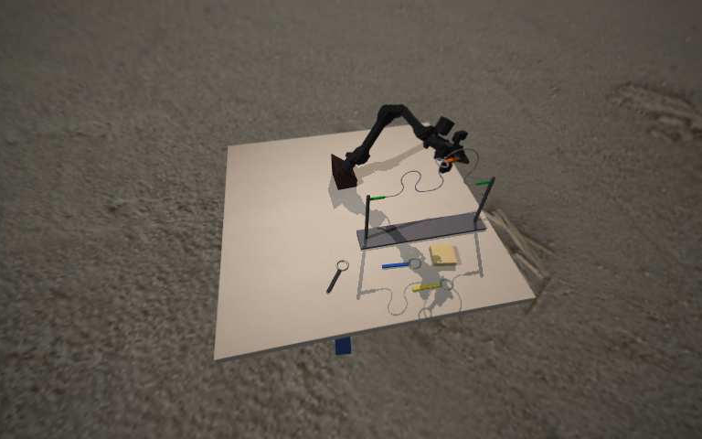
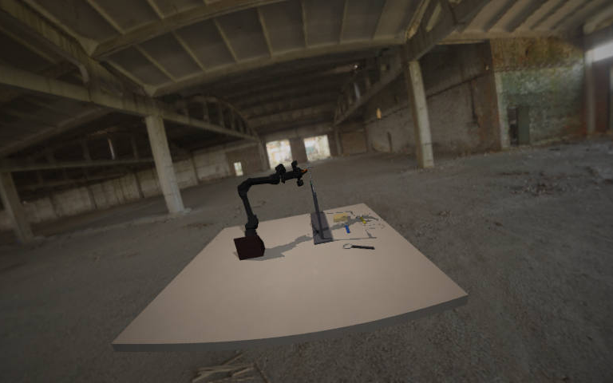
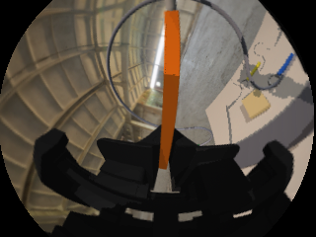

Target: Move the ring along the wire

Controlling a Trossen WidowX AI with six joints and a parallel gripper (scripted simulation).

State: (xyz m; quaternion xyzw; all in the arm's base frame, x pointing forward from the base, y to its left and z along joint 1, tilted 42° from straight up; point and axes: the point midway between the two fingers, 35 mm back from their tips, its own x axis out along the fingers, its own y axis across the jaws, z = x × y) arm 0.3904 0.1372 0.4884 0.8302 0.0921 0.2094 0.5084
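My gripper tip is now 90 mm to the left of the orange-handled ring and 20 mm below it. From my gripper tip the other things lie so: tan block 380 mm below, 180 mm ahead, 100 mm to the right; blue-handled ring 390 mm below, 280 mm to the right, 190 mm ahead; yellow-handled ring 390 mm below, 320 mm ahead, 180 mm to the right.
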